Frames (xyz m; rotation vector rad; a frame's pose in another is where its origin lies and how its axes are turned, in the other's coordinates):
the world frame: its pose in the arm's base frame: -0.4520 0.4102 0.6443 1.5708 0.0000 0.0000
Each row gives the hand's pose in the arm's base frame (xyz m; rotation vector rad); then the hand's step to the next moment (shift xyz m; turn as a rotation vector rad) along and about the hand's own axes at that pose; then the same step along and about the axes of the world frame.
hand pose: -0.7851 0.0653 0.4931 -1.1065 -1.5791 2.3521
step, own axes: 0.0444 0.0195 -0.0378 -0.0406 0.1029 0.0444
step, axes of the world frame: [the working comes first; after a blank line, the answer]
step, axes of the arm's base frame: -0.0034 0.0402 -0.0464 0.0333 -0.0994 -0.0567

-0.0034 -0.0464 -0.0402 0.0333 -0.0567 0.0994
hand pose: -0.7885 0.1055 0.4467 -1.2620 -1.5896 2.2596
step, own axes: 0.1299 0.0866 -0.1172 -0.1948 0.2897 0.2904
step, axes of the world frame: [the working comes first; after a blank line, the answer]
step, axes of the arm's base frame: 0.0250 0.1135 -0.1568 0.0350 -0.4424 -0.0963

0.0250 -0.1568 -0.1135 0.0350 -0.0963 0.4424
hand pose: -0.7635 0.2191 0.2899 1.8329 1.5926 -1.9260
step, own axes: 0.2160 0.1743 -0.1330 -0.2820 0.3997 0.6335
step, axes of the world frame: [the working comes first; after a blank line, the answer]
step, axes of the arm's base frame: 0.1405 0.1316 -0.2401 -0.1137 -0.7725 -0.1757

0.1405 -0.2401 -0.1316 -0.1137 -0.1757 0.7725
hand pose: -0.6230 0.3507 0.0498 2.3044 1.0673 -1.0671
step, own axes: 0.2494 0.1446 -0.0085 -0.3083 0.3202 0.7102
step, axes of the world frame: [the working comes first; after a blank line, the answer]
step, axes of the arm's base frame: 0.2207 0.0323 -0.1829 -0.2228 -0.7808 -0.2064

0.2207 -0.1829 -0.0323 -0.2228 -0.2064 0.7808
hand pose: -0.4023 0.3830 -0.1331 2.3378 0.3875 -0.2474
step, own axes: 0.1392 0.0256 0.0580 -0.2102 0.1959 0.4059
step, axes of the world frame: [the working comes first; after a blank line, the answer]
step, axes of the arm's base frame: 0.1354 -0.0299 -0.0645 -0.1547 -0.4620 -0.0999

0.1354 -0.0645 0.0299 -0.1547 -0.0999 0.4620
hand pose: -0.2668 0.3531 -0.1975 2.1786 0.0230 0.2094
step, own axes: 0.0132 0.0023 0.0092 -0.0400 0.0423 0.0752
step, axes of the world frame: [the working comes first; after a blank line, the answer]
step, axes of the arm's base frame: 0.0143 -0.0075 -0.0015 -0.0301 -0.0892 -0.0138

0.0143 -0.0015 0.0075 -0.0301 -0.0138 0.0892
